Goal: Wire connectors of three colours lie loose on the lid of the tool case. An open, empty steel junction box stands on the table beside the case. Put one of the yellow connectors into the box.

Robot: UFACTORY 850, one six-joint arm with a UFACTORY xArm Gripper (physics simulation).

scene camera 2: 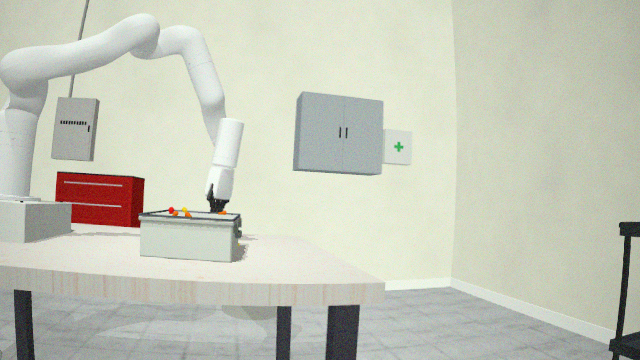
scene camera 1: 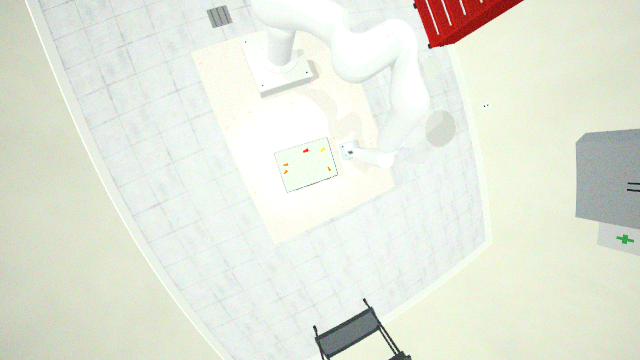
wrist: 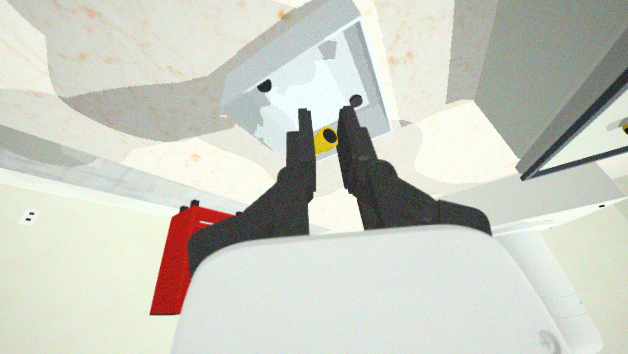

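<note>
My gripper (wrist: 324, 126) (scene camera 2: 217, 209) is shut on a yellow connector (wrist: 326, 140). In the wrist view the fingertips and the connector show over the steel junction box (wrist: 235, 95) (scene camera 1: 344, 152), near one of its walls; the exact height cannot be told. The box is open, with two dark round spots inside. The tool case (scene camera 2: 186, 241) (scene camera 1: 295, 184) stands beside the box. On its lid lie another yellow connector (scene camera 1: 323, 149) (scene camera 2: 184, 209), a red connector (scene camera 1: 305, 150) (scene camera 2: 171, 210) and several orange connectors (scene camera 1: 329, 169) (scene camera 2: 222, 213). The box is hidden behind the case in scene camera 2.
The case and its raised lid rim stand close to one side of the box. The arm's base block (scene camera 1: 286, 80) (scene camera 2: 35, 220) stands on the table (scene camera 2: 300, 270). A red drawer cabinet (scene camera 2: 95, 195) (wrist: 172, 260) is beyond the table, and a grey cabinet (scene camera 2: 320, 132) hangs on the wall.
</note>
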